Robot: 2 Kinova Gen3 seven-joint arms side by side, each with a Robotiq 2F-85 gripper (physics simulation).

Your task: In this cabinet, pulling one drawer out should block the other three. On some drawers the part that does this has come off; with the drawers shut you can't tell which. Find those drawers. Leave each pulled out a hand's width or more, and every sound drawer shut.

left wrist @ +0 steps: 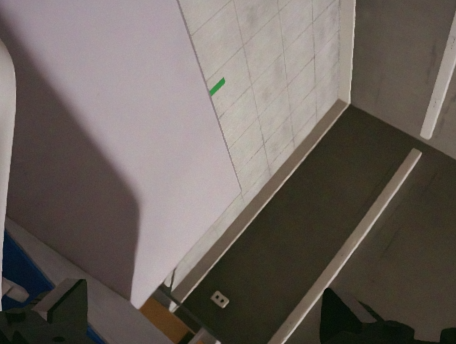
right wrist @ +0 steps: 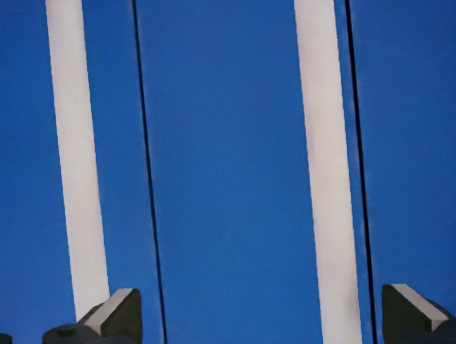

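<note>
Three blue drawer fronts show side by side in the right wrist view: the left one (right wrist: 30, 150), the middle one (right wrist: 225, 150) and part of the right one (right wrist: 410, 150). Narrow dark gaps separate them, and they look about flush. A white bar handle (right wrist: 80, 150) runs along the left front, another white bar handle (right wrist: 327, 150) along the middle front. My right gripper (right wrist: 260, 313) is open, with the middle front's handle between its spread fingers, touching neither. My left gripper (left wrist: 204, 311) is open and holds nothing. A blue part (left wrist: 22, 265) shows at the lower left of the left wrist view.
A large pale lilac panel (left wrist: 165, 140) with a dark shadow fills much of the left wrist view. Beyond it are a tiled surface (left wrist: 280, 85) with a green strip (left wrist: 217, 86), a dark wall with a socket (left wrist: 220, 299), and an orange-brown piece (left wrist: 165, 317) near the lower edge.
</note>
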